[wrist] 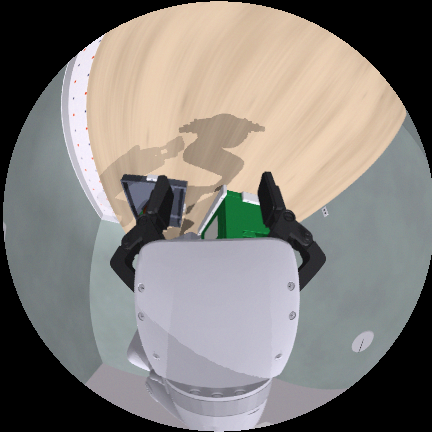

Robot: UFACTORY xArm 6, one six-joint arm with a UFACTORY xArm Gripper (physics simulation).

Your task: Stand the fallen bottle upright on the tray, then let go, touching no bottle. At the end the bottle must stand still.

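Frame: origin at the arm's base, x ahead, y left, z up, level; millimetres.
Seen in the pictures: gripper, fingertip midpoint: (214, 181).
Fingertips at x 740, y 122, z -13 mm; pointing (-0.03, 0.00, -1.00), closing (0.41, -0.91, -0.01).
Offsets run from my fingertips to a thing's middle. "spot": to the spot under its first point. Level surfaces: height alone.
My gripper (214, 181) is open, with nothing between its two black fingers, above the wooden table. The dark blue-grey tray {spot: dx -293, dy +147, dz -169 mm} (136, 192) lies left of centre in the wrist view, partly behind the left finger. A small red-brown and green bit, perhaps part of a bottle (145, 210), shows inside the tray beside that finger. The finger hides most of it, so I cannot tell whether it is upright or lying. No whole bottle can be made out.
A green box {dx -324, dy -208, dz -87 mm} (240, 212) with white edges stands right of the tray, partly behind the right finger and the gripper body. The wooden table {dz -174 mm} (280, 90) carries the arm's shadow. A white strip with small coloured dots (77, 107) runs along the table's left edge.
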